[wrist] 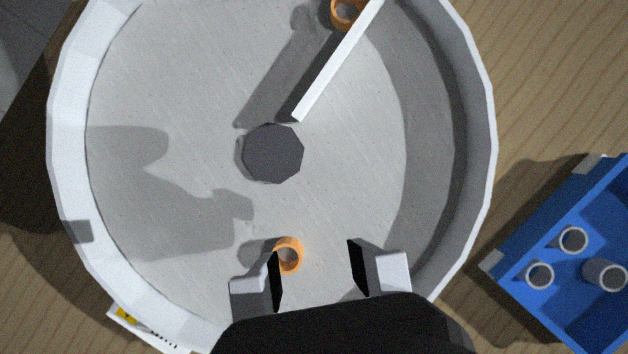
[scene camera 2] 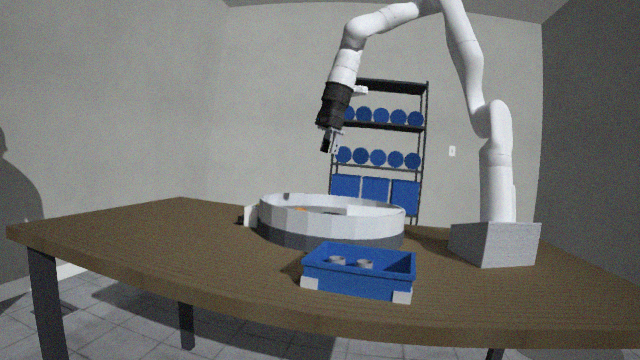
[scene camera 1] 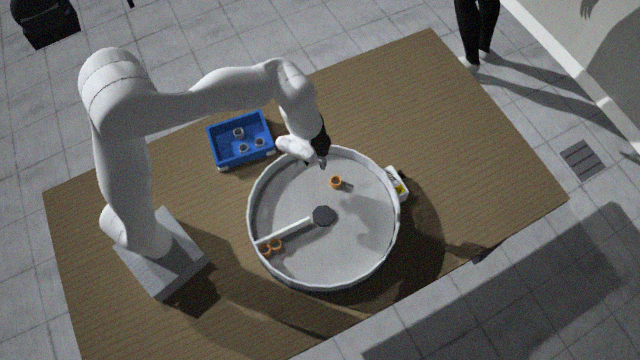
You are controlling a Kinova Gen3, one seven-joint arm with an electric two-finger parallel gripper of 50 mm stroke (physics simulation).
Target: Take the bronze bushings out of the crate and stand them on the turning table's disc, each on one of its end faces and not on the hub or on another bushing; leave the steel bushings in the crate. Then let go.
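Pixels of known places: gripper, fingertip midpoint: (wrist: 315, 265) (scene camera 2: 328, 152) (scene camera 1: 315, 164); arm's base, link origin: (scene camera 2: 496, 223) (scene camera 1: 155, 241).
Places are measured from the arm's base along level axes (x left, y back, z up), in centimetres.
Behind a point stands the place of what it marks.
Observation:
A bronze bushing (scene camera 1: 335, 187) @[y -52.3, x 2.9, z -3.4 cm] (wrist: 298, 256) @[y -51.8, x 5.1, z -1.9 cm] stands upright on the turning table's disc (scene camera 1: 320, 265) @[y -41.7, x -17.5, z -4.5 cm] (wrist: 350, 175) @[y -42.4, x 3.1, z -4.4 cm], between hub (scene camera 1: 324, 216) @[y -46.8, x -4.6, z -3.6 cm] (wrist: 273, 153) @[y -46.5, x -4.2, z -3.6 cm] and rim. Two other bronze bushings (scene camera 1: 276, 250) @[y -31.5, x -10.6, z -2.9 cm] (scene camera 1: 266, 254) @[y -28.6, x -11.1, z -2.1 cm] stand side by side near the rim, beside the white bar; one (wrist: 341, 26) @[y -33.0, x -8.3, z -3.1 cm] shows partly in the wrist view. Three steel bushings (scene camera 1: 238, 136) @[y -28.8, x 30.8, z -7.2 cm] (scene camera 1: 243, 151) @[y -29.2, x 24.6, z -6.8 cm] (scene camera 1: 259, 145) @[y -34.5, x 25.2, z -6.8 cm] are in the blue crate (scene camera 1: 245, 161) @[y -29.0, x 22.1, z -8.7 cm] (scene camera 2: 357, 286) @[y -28.2, x 36.2, z -7.9 cm] (wrist: 545, 222) @[y -30.3, x 22.3, z -6.8 cm]; no bronze shows there. My gripper (scene camera 1: 319, 165) @[y -46.9, x 3.0, z 13.7 cm] (scene camera 2: 330, 145) @[y -46.9, x 3.0, z 13.7 cm] (wrist: 315, 265) @[y -46.9, x 3.0, z 13.7 cm] is open and empty, well above the disc.
A white bar (scene camera 1: 285, 230) @[y -35.2, x -6.6, z -0.4 cm] (wrist: 335, 65) @[y -36.5, x -5.6, z -0.3 cm] stands across the disc from near the hub to the rim. The high wall (scene camera 2: 330, 223) @[y -40.3, x 16.0, z -2.3 cm] rings the disc. A small white box with a yellow label (scene camera 1: 397, 184) @[y -69.9, x -1.2, z -3.9 cm] (scene camera 2: 251, 216) @[y -68.2, x 5.0, z -6.4 cm] sits outside it. A person's legs (scene camera 1: 469, 30) show beyond the table.

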